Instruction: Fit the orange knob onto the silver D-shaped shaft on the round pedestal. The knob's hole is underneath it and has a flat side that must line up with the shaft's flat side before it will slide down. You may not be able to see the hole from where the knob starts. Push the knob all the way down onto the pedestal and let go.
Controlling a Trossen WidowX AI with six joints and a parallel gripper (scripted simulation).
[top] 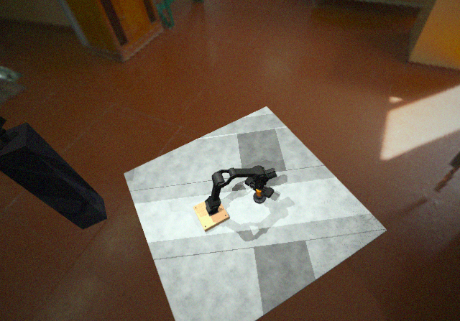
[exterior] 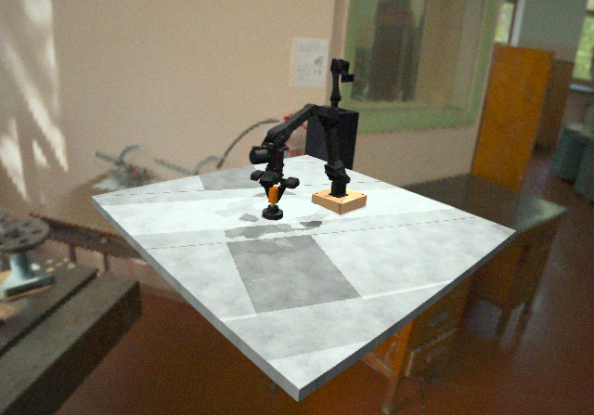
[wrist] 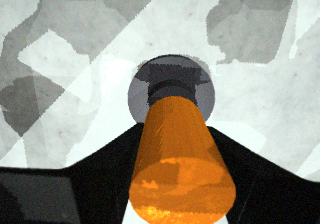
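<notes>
Right now my gripper tip is 3 cm below the orange knob. Also, from my gripper tip: dark round pedestal: 4 cm below.
</notes>
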